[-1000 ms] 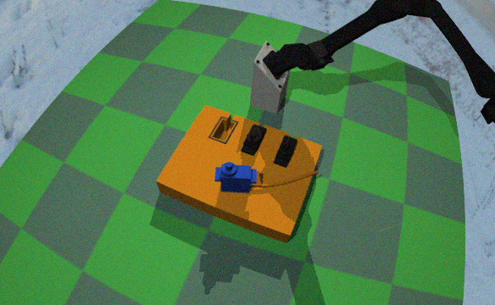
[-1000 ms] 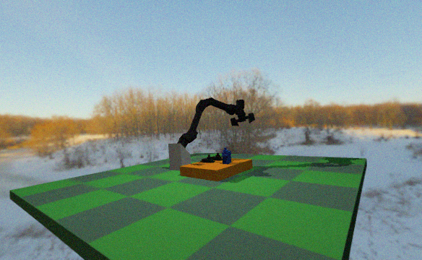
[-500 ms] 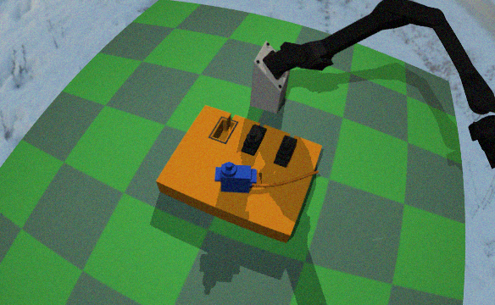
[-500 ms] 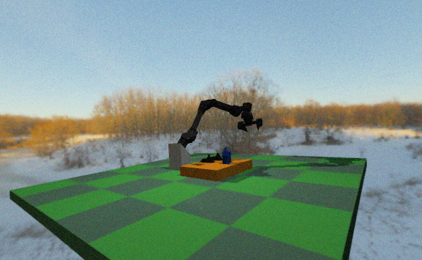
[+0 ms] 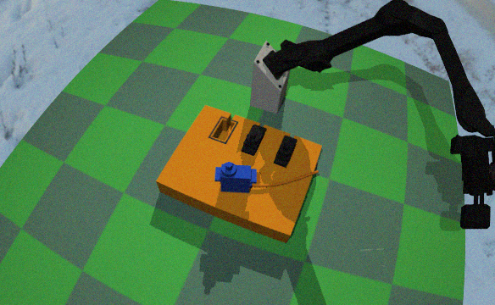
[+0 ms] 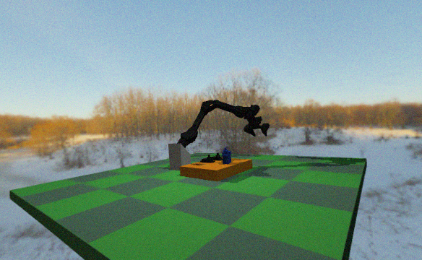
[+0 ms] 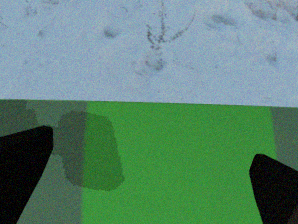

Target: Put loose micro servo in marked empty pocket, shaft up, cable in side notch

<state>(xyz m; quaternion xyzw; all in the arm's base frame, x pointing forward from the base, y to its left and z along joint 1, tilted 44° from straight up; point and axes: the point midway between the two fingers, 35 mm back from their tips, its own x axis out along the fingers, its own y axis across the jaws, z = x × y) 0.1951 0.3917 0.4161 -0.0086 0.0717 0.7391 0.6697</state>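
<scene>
Now: gripper tip 11 cm short of the orange deck, 54 cm to the left of it and 12 cm above it.
</scene>
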